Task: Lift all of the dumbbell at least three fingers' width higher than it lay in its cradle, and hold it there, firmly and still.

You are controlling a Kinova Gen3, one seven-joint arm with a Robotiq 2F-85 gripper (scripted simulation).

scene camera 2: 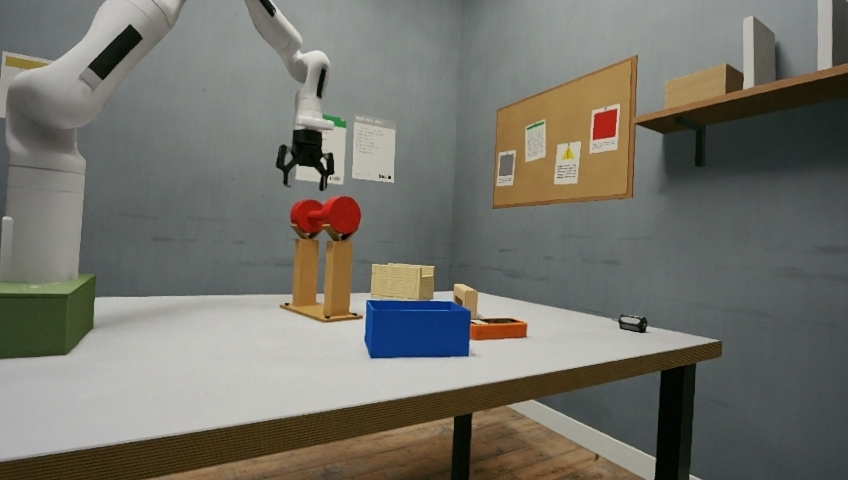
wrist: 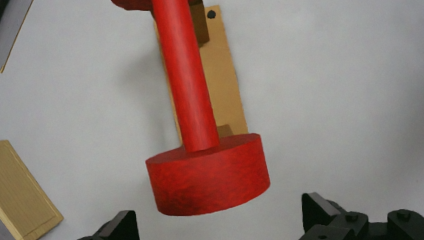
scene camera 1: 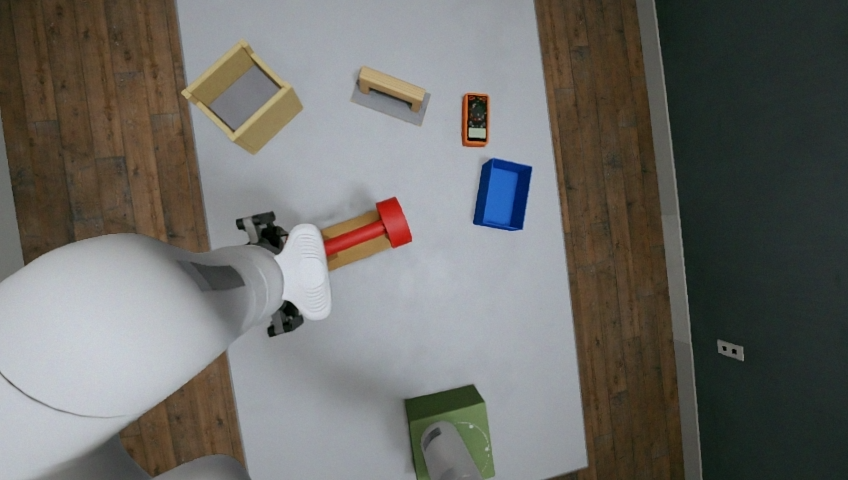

The pictures show: my gripper, a red dumbbell, an orange multimeter and a wooden box.
My gripper is seen too in scene camera 2 and in the wrist view.
